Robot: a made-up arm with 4 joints.
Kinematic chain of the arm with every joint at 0, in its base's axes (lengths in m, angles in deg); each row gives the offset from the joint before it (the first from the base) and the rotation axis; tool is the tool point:
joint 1: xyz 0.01 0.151 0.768 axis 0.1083 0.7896 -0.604
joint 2: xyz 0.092 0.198 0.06 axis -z
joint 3: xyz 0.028 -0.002 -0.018 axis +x
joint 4: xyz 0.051 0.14 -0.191 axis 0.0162 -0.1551 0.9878
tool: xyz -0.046 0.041 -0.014
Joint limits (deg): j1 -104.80..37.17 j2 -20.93..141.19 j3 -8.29..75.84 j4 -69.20..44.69
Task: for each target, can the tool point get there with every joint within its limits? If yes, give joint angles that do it. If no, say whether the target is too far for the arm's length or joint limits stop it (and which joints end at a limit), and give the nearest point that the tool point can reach.
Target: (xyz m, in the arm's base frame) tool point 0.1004 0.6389 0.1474
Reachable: no: too far | nearest point 0.1951 0.4753 0.5143 | short by 0.413 m
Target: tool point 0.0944 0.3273 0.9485
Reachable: yes | joints -83.30 128.37 26.98 -39.39
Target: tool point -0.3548 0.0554 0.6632
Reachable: no: joint limits stop it (at a limit: joint 1, joint 2, joint 3) | nearest point -0.3487 0.3232 0.5213 | short by 0.303 m
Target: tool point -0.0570 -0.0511 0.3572
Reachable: no: joint limits stop it (at a limit: joint 1, joint 4) | nearest point 0.0560 0.1157 0.5470 | short by 0.277 m
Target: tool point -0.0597 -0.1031 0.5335
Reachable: no: joint limits stop it (at a limit: joint 1, joint 2, joint 4) | nearest point 0.0741 0.0631 0.5956 | short by 0.222 m
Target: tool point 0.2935 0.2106 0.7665
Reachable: yes | joints -13.05 124.10 27.72 -8.01
